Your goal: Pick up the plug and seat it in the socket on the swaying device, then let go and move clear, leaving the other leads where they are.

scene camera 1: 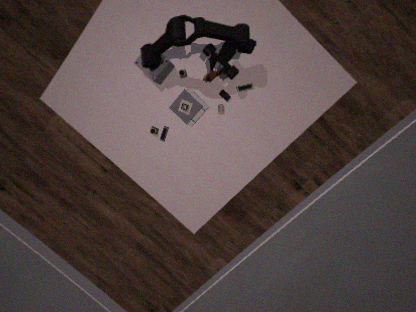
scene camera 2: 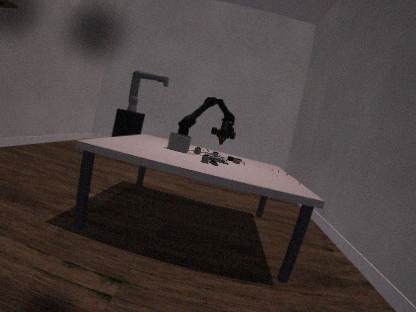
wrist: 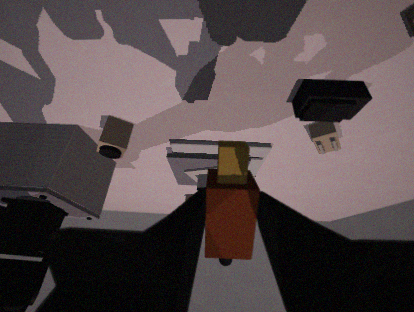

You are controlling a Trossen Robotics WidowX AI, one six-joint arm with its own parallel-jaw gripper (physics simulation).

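Observation:
The plug, an orange block with a yellow tip (scene camera 1: 212, 75) (scene camera 2: 221, 142) (wrist: 230, 220), is held between the fingers. My gripper (scene camera 1: 213, 73) (scene camera 2: 222, 140) (wrist: 230, 196) is shut on it and holds it in the air above the table. The device is a flat grey square plate with a pale square socket (scene camera 1: 185, 107) at its middle. In the wrist view the device (wrist: 187, 166) lies beyond the plug, which partly hides it; its socket is mostly hidden there. In scene camera 1 the plug is up and to the right of the device, apart from it.
Other leads lie around the device: a black block (scene camera 1: 225, 95) (wrist: 330, 100), a beige two-slot piece (scene camera 1: 221, 109) (wrist: 324, 137), a dark strip (scene camera 1: 244, 87), a round-ended block (scene camera 1: 183, 73) (wrist: 116, 136), and a pair (scene camera 1: 154, 131) (scene camera 1: 164, 133). The arm's grey base (scene camera 2: 179, 142) (wrist: 45, 155) stands nearby.

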